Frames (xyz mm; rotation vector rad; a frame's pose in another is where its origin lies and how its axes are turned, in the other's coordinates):
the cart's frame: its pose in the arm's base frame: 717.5 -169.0 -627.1 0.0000 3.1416 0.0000
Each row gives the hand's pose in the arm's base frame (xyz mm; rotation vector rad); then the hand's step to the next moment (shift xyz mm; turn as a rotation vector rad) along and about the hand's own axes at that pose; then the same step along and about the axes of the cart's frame.
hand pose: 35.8 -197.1 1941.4 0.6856 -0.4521 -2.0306
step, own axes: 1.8 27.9 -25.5 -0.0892 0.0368 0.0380
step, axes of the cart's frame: -33.4 -17.1 4.8 -0.0382 0.0593 -0.0760
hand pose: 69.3 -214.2 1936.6 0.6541 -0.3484 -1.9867
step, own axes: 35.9 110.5 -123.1 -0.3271 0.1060 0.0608
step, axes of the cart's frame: -137.6 -81.1 56.0 -0.1647 0.2338 -0.2003
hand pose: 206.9 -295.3 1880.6 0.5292 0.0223 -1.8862
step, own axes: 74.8 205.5 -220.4 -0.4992 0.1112 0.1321
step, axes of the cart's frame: -239.9 -85.7 177.5 -0.1924 0.3656 -0.3291
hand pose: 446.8 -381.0 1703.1 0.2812 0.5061 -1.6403
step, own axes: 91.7 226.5 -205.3 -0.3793 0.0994 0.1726
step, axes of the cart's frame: -188.1 2.7 257.8 -0.1687 0.2421 -0.3106
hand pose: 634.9 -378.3 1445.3 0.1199 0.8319 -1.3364
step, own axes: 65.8 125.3 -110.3 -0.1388 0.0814 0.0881
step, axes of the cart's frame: -60.0 39.0 164.5 -0.1132 0.0877 -0.1146
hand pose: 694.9 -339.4 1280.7 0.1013 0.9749 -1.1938
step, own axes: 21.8 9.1 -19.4 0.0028 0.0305 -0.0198
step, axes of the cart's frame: 3.2 -1.7 30.3 -0.0134 0.0213 0.0264
